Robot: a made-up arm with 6 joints. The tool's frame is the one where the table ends.
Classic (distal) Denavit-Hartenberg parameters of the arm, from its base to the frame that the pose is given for. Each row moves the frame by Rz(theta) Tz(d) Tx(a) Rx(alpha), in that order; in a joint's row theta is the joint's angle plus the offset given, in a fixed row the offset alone. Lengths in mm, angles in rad.
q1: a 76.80; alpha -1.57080; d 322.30; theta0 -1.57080
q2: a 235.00; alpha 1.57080; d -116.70; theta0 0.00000
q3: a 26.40; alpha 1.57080; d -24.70; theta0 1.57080
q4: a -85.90; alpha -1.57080; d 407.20; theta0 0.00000
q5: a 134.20; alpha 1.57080; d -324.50; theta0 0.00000
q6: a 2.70; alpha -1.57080; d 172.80; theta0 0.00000
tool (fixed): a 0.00; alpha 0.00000; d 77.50; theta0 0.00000
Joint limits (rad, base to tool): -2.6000..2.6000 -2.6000..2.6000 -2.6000..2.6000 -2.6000..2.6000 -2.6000..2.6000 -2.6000..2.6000
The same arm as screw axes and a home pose.
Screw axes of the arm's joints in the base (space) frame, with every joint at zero. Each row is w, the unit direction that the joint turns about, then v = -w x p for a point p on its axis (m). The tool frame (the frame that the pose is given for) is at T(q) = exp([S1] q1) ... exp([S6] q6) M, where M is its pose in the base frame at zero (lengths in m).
S1 = (0, 0, 1, 0.0000, 0.0000, 0.0000)
S2 = (1, 0, 0, 0.0000, 0.3223, 0.0768)
S3 = (0, 0, 1, -0.3118, 0.1167, 0.0000)
S4 = (0, -1, 0, 0.2976, 0.0000, 0.0903)
S5 = (0, 0, 1, -0.7190, 0.1762, 0.0000)
S6 = (0, -1, 0, -0.0269, 0.0000, 0.0420)
M =
1 0 0 -0.0393
0 1 0 -0.8918
0 0 1 0.0506
0 0 0 1
Joint limits (deg, base to tool): -148.97..148.97 -148.97..148.97 -148.97..148.97 -148.97..148.97 -148.97..148.97 -148.97..148.97

